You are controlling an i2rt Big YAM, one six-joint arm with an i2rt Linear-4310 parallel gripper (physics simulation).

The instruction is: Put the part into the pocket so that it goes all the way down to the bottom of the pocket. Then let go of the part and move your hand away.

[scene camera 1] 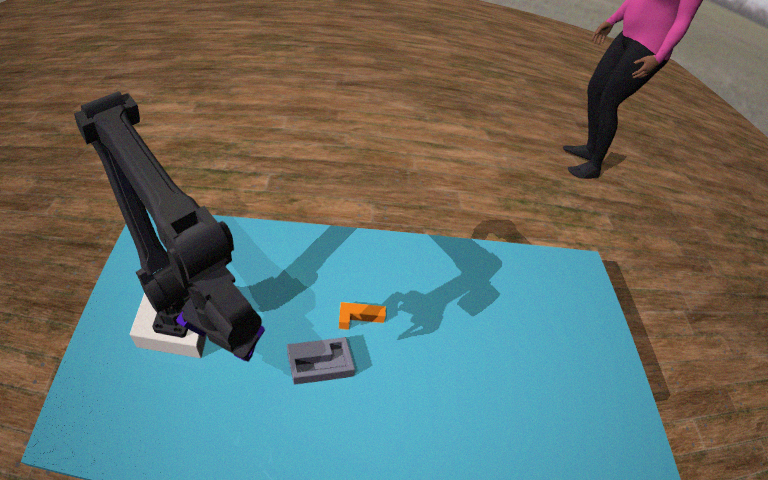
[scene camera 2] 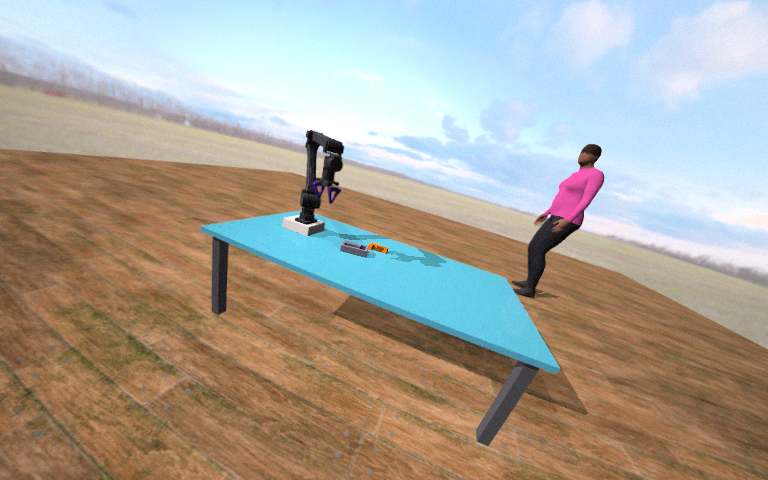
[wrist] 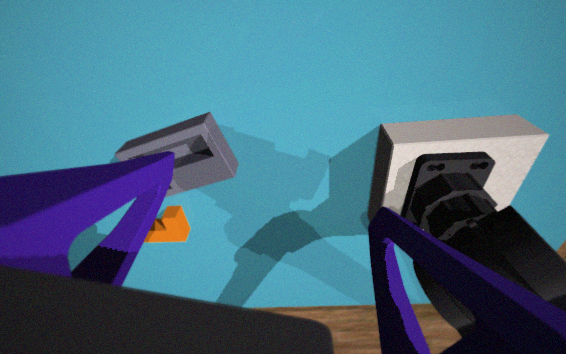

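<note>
There's an orange L-shaped block (scene camera 1: pixel 348 311) resting on the table, and you'd also see a grey pocket block (scene camera 1: pixel 322 360) and the gripper (scene camera 1: pixel 226 346), which is open and holding nothing. The wrist view has the gripper too (wrist: pixel 280 192), along with the orange L-shaped block (wrist: pixel 173 226) and the grey pocket block (wrist: pixel 202 157).
</note>
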